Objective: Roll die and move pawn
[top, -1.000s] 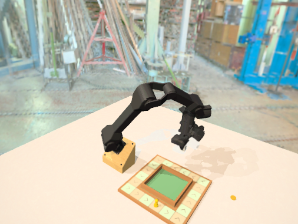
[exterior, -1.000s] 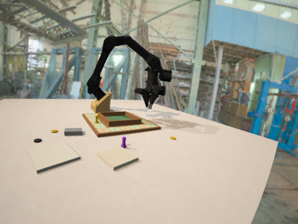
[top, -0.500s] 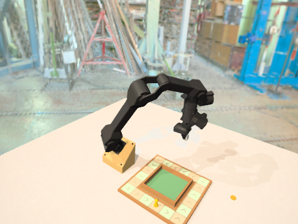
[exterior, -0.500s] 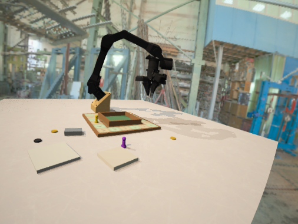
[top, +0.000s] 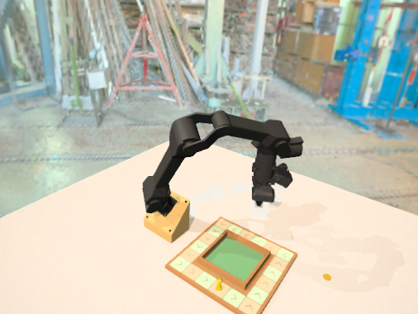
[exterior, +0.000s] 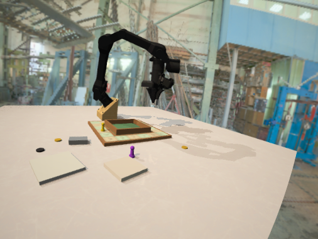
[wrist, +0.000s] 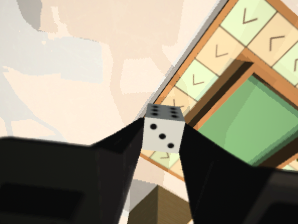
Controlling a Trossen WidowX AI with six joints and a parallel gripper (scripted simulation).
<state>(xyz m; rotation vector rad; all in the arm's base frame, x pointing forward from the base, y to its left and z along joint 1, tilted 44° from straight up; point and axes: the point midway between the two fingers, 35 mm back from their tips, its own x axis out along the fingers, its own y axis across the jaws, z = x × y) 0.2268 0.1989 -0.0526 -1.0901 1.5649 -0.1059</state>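
The yellow pawn is 250 mm to the right of my gripper tip, 100 mm below it and 70 mm ahead of it. Round my gripper tip: white die: right at my gripper tip; green tray floor: 140 mm to the right, 120 mm below, 30 mm ahead; purple pawn: 280 mm ahead, 210 mm to the right, 110 mm below.
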